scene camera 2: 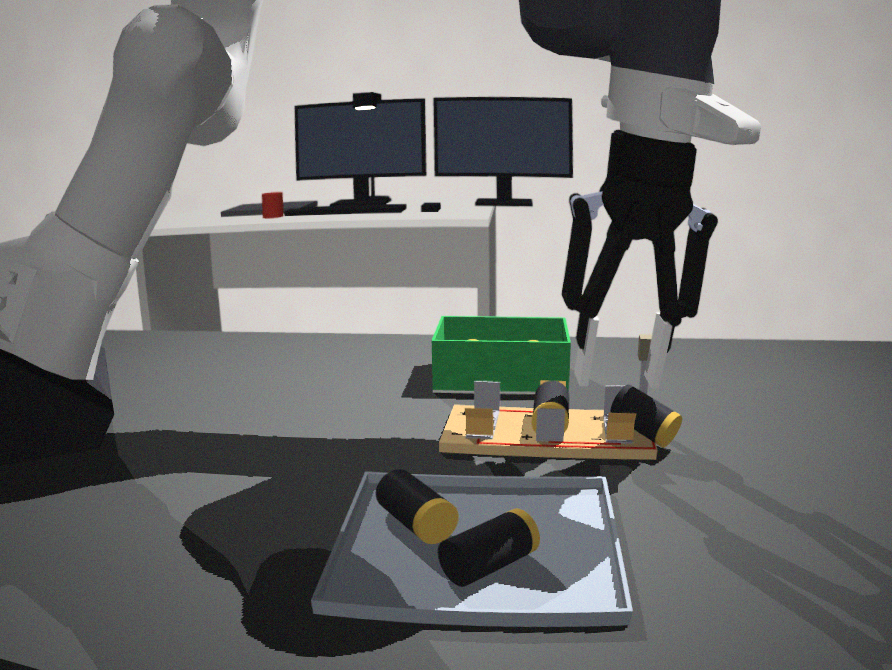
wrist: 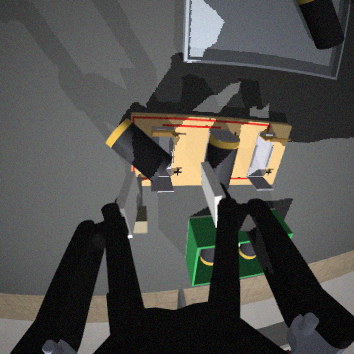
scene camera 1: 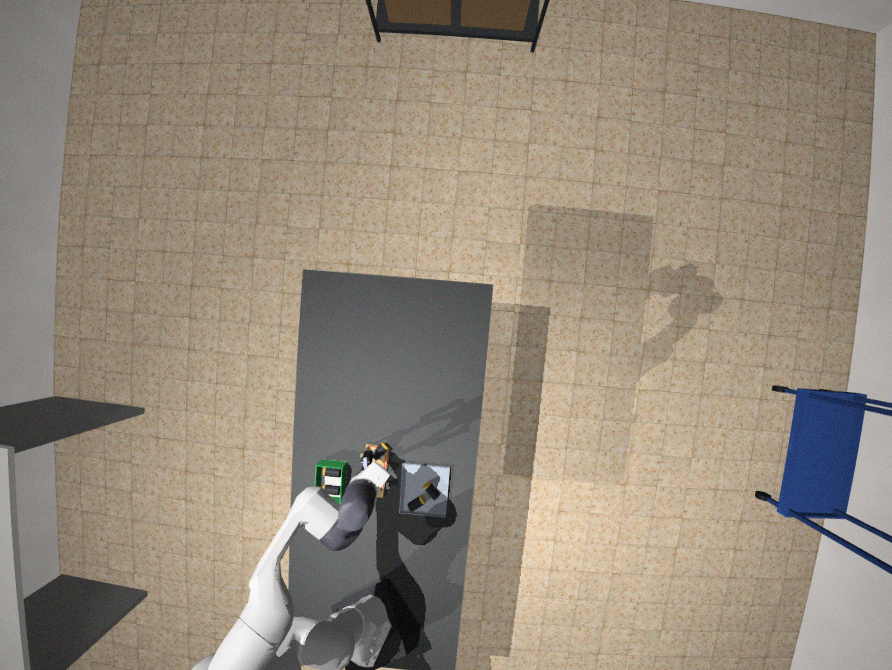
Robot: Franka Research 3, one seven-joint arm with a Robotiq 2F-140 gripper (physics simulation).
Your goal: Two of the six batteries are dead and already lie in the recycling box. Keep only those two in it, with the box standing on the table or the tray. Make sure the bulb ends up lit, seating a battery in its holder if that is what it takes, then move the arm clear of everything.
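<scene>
My gripper [scene camera 2: 620,353] [wrist: 169,178] is partly open, above the wooden holder board [scene camera 2: 576,454] [wrist: 195,155]. A loose battery [scene camera 2: 641,412] [wrist: 142,150] lies askew over the board's end bay, its gold end past the edge; no finger grips it. Another battery [scene camera 2: 551,403] [wrist: 222,162] is in the middle bay. The other end bay [wrist: 261,155] is empty. Two batteries [scene camera 2: 411,501] [scene camera 2: 486,545] lie in the tray [scene camera 2: 472,616] [wrist: 260,69]. The green box [scene camera 2: 501,366] [wrist: 191,250] stands upright with two batteries [wrist: 207,256] [wrist: 247,250] inside. I cannot make out a lit bulb.
A small tan block [scene camera 2: 643,347] [wrist: 141,226] shows by one finger; I cannot tell what it is. The box stands close behind the board, and the tray lies in front in the second scene view. A desk [scene camera 2: 346,256] with two monitors stands beyond.
</scene>
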